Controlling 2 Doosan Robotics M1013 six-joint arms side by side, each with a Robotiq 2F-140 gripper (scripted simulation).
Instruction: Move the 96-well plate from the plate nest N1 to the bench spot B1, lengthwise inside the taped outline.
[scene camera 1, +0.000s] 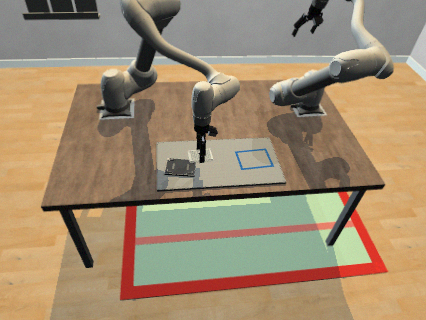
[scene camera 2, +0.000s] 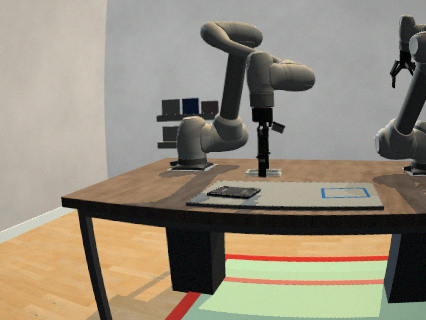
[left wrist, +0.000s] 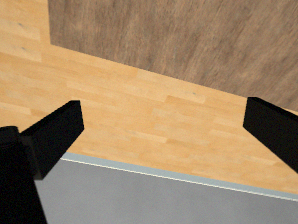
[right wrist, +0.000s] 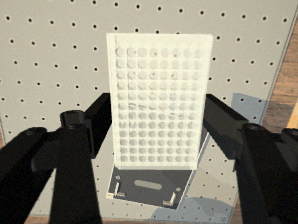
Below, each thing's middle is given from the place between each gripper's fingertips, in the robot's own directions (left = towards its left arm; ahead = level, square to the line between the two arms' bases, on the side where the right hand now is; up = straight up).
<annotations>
My right hand (scene camera 2: 263, 174) is 11 cm to the left of the dark plate nest (right wrist: 169, 179), 9 cm above it and 1 cm short of it. Round my right hand: white 96-well plate (right wrist: 172, 69) (2 cm below).
My left gripper is now 75 cm short of the white 96-well plate, 71 cm to the left of it and 37 cm above it. The rest, counted from my left hand: dark plate nest (76 cm ahead, 82 cm to the right, 44 cm below).
</annotations>
